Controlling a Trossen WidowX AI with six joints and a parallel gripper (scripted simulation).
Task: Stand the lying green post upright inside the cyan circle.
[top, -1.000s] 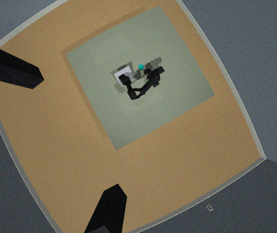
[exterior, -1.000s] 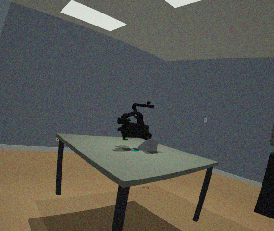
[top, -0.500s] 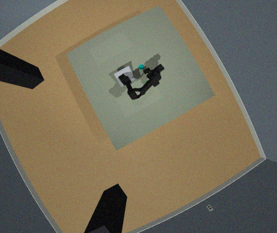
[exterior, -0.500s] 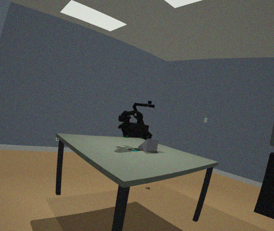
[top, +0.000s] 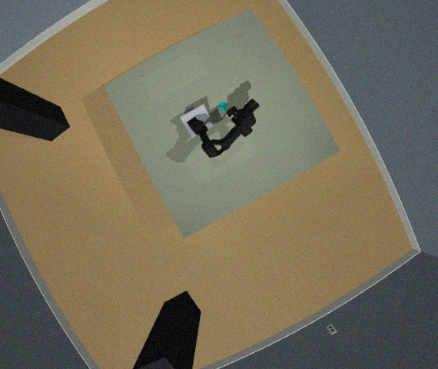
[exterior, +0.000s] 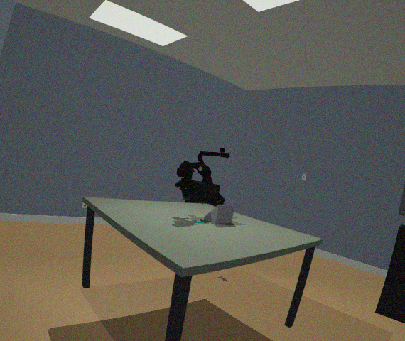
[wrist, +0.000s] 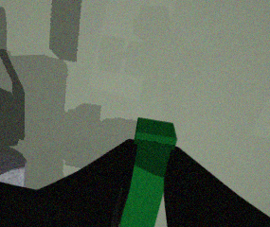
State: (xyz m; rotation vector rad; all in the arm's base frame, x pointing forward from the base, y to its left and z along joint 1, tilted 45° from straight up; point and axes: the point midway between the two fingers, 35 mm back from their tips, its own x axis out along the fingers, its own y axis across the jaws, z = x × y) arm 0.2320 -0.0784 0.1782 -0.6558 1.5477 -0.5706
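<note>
The green post is 2 cm behind my gripper tip. The rest, counted from my gripper tip: cyan circle: 2 cm ahead, 20 cm to the left, 12 cm below.
</note>
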